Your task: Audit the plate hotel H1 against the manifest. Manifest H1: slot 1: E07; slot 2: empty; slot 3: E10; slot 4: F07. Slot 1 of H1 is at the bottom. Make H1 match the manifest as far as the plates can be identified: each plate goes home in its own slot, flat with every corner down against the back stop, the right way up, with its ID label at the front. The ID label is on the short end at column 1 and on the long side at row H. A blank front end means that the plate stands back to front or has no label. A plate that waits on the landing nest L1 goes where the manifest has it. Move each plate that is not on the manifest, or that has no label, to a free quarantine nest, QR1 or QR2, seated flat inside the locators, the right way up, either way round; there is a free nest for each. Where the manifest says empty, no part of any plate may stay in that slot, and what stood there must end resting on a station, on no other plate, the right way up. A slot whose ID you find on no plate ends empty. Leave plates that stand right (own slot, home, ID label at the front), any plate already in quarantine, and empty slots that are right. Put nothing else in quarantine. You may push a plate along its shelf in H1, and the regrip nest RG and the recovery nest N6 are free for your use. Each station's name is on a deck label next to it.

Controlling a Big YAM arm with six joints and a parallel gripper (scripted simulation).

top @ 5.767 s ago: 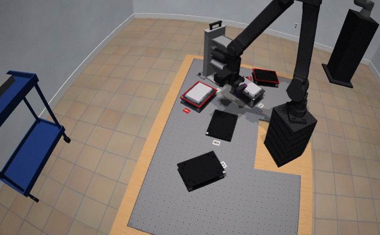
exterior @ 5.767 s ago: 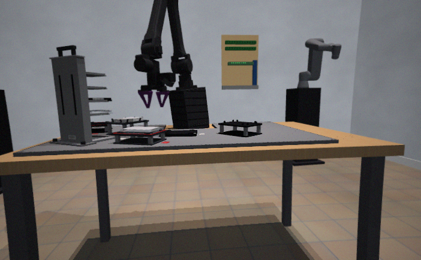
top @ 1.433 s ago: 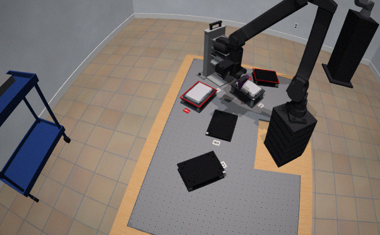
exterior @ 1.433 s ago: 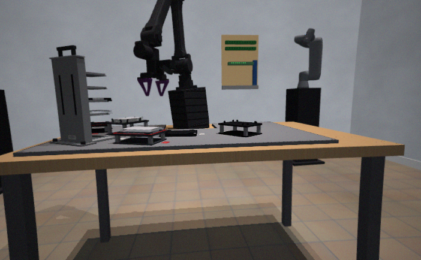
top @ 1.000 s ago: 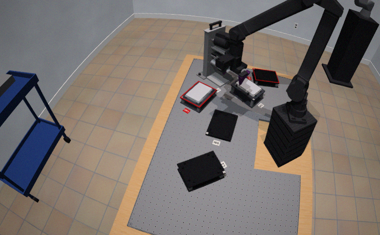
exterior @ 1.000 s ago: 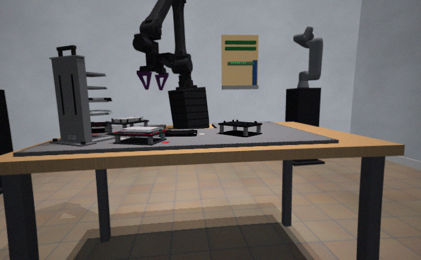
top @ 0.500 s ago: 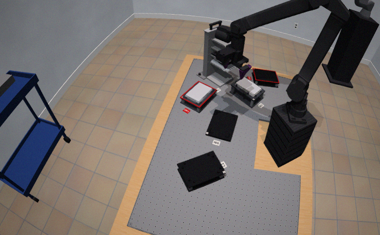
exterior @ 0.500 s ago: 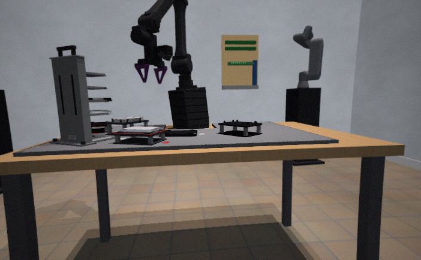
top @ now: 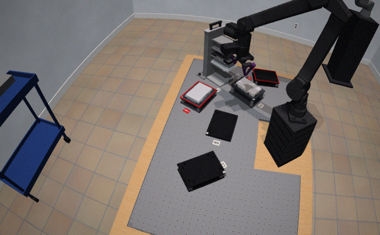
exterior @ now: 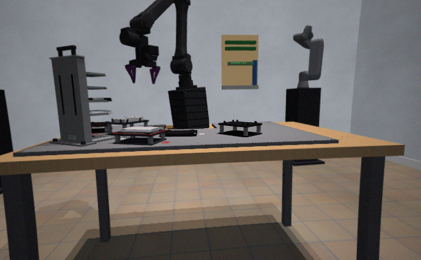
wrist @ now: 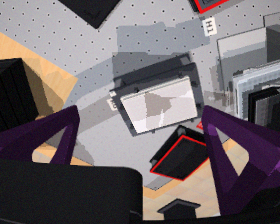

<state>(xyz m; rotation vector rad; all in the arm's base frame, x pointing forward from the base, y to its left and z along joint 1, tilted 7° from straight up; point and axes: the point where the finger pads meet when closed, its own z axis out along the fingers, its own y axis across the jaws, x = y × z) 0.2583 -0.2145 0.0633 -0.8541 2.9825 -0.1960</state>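
The regrip nest lies 190 mm below my hand, 90 mm to the right of it and 70 mm behind it. Round my hand: H1 deck label (250 mm below, 100 mm to the right, 90 mm ahead); dark plate (210 mm to the right, 80 mm below, 80 mm ahead); red-rimmed quarantine nest (210 mm below, 190 mm ahead, 10 mm to the right).
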